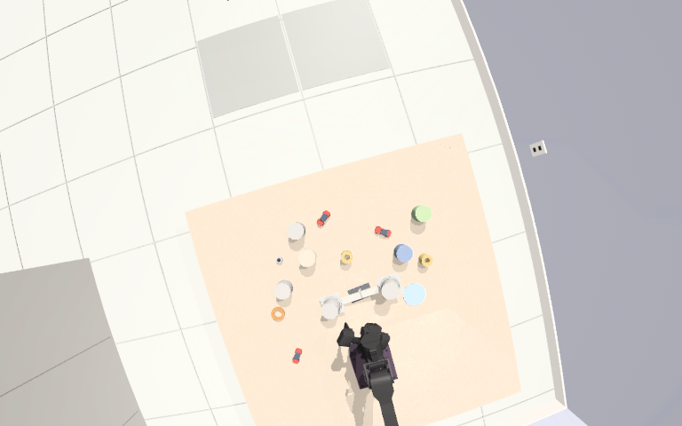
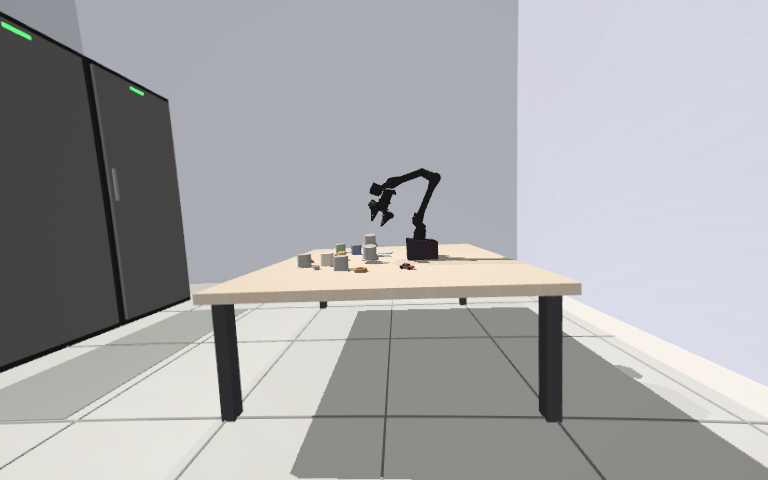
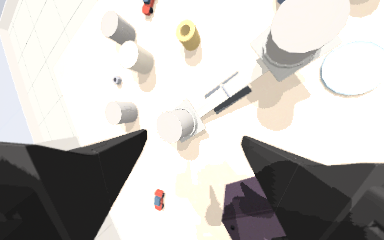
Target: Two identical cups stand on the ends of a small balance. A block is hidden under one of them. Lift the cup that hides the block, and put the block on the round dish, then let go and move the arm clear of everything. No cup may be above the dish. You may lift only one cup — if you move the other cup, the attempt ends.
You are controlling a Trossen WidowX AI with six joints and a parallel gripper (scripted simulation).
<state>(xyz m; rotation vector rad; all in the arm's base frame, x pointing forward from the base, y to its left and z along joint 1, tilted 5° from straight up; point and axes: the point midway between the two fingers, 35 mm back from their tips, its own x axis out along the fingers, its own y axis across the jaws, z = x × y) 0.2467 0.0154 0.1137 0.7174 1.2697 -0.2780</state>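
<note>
The mint-green block is 17 cm below my gripper tip, 9 cm to the left of it and 4 cm ahead of it. Also, from my gripper tip: balance beam 17 cm below, 5 cm to the right, 5 cm ahead; then pale blue round dish 27 cm to the right, 21 cm below, 4 cm behind; then grey cup 18 cm to the right, 10 cm below, 6 cm ahead.
</note>
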